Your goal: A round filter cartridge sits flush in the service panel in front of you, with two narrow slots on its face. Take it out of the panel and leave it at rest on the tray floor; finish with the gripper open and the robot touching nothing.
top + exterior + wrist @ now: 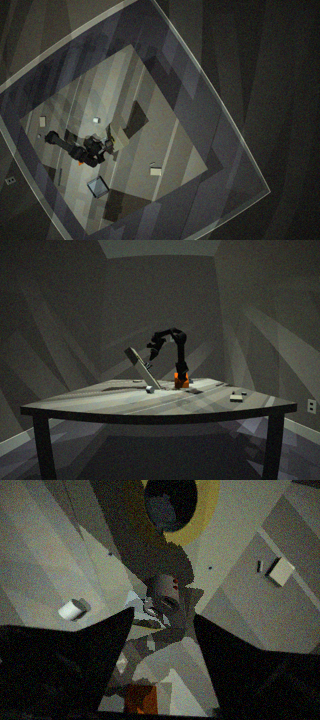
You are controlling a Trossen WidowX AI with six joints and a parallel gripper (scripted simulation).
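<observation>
Now: gripper tip 20 mm short of the round filter cartridge and 40 mm above it. From my gripper tip the other things lie so: service panel (60 mm ahead, 20 mm to the left, 60 mm below); then tray (300 mm behind, 310 mm to the right, 220 mm below).
</observation>
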